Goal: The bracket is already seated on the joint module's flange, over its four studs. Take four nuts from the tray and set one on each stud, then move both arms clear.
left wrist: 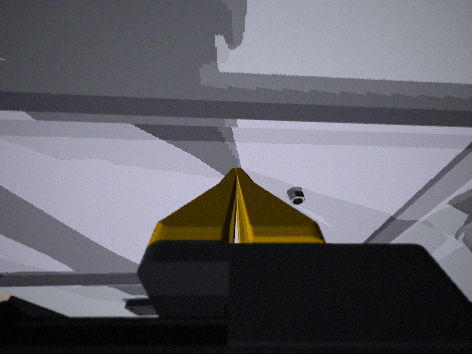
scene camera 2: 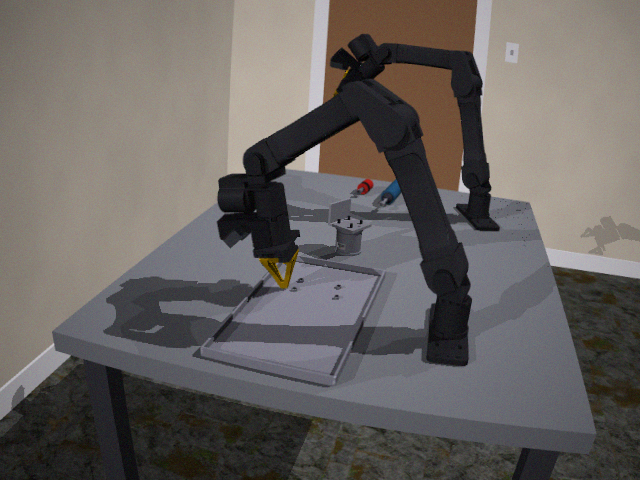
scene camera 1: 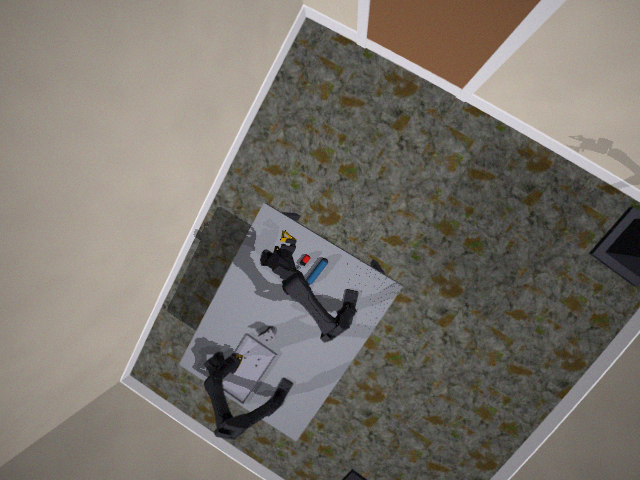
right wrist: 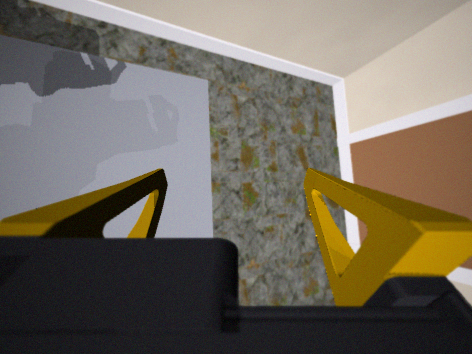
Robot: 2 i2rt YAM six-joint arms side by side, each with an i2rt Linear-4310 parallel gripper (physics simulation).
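Where they show: left gripper, between the fingertips: (left wrist: pixel 236 176) (scene camera 2: pixel 284 287) (scene camera 1: pixel 242 355); right gripper, between the fingertips: (scene camera 1: pixel 280 238) (right wrist: pixel 235 176); left arm's base, origin of its link: (scene camera 2: pixel 447 334) (scene camera 1: pixel 281 392); right arm's base, origin of its link: (scene camera 2: pixel 476 218) (scene camera 1: pixel 348 306).
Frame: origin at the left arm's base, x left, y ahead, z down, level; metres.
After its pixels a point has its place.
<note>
The grey joint module (scene camera 2: pixel 348 243) (scene camera 1: pixel 265 334) stands upright beyond the tray (scene camera 2: pixel 268 373) @[x 0.198, y 0.272, z -0.001 m] (left wrist: pixel 300 112) @[x -0.115, y 0.364, z -0.008 m]. The light bracket (scene camera 2: pixel 339 211) @[x -0.341, y 0.261, z -0.087 m] sits on its flange, with dark studs poking up and no nuts visible on them. Several small nuts lie in the tray, among them one nut (scene camera 2: pixel 338 286) @[x -0.118, y 0.219, z -0.009 m], another nut (scene camera 2: pixel 300 280) @[x -0.123, y 0.297, z -0.008 m] and one nut (left wrist: pixel 296 195) @[x -0.125, y 0.302, z -0.008 m] right of the fingers in the left wrist view. My left gripper (scene camera 2: pixel 283 286) @[x -0.085, y 0.320, z -0.006 m] (left wrist: pixel 236 176) @[x -0.085, y 0.320, z -0.006 m] is shut and empty, low over the tray's far left part, beside two nuts. My right gripper (right wrist: pixel 235 176) @[x -0.906, y 0.384, z -0.262 m] (scene camera 1: pixel 285 236) @[x -0.906, y 0.384, z -0.262 m] is open and empty, high above the table's far end.
A red-handled tool (scene camera 2: pixel 366 186) @[x -0.783, y 0.250, z -0.026 m] (scene camera 1: pixel 305 259) @[x -0.820, y 0.256, z -0.032 m] and a blue-handled tool (scene camera 2: pixel 390 192) @[x -0.715, y 0.173, z -0.037 m] (scene camera 1: pixel 317 270) @[x -0.801, y 0.169, z -0.040 m] lie on the table (scene camera 2: pixel 491 392) @[x 0.168, y -0.073, z 0.000 m] beyond the joint module. The left arm (scene camera 2: pixel 429 206) @[x 0.008, y 0.065, z -0.233 m] arches across the view right of the module. The tray has low raised walls.
</note>
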